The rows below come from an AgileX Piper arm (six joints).
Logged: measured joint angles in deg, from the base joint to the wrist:
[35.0 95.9 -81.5 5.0 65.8 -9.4]
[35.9 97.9 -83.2 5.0 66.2 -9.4]
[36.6 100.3 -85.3 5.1 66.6 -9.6]
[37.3 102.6 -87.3 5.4 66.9 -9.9]
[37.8 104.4 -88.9 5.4 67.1 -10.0]
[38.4 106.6 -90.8 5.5 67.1 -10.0]
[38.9 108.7 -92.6 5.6 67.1 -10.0]
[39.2 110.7 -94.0 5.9 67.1 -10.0]
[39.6 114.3 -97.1 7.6 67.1 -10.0]
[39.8 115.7 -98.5 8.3 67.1 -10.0]
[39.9 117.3 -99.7 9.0 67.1 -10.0]
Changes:
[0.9 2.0 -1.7 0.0 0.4 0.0]
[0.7 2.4 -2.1 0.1 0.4 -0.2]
[0.7 2.3 -2.0 0.3 0.3 -0.3]
[0.5 1.8 -1.6 0.0 0.2 -0.1]
[0.6 2.2 -1.9 0.1 0.0 0.0]
[0.5 2.1 -1.8 0.1 0.0 0.0]
[0.3 2.0 -1.4 0.3 0.0 0.0]
[0.4 3.6 -3.1 1.7 0.0 0.0]
[0.2 1.4 -1.4 0.7 0.0 0.0]
[0.1 1.6 -1.2 0.7 0.0 0.0]

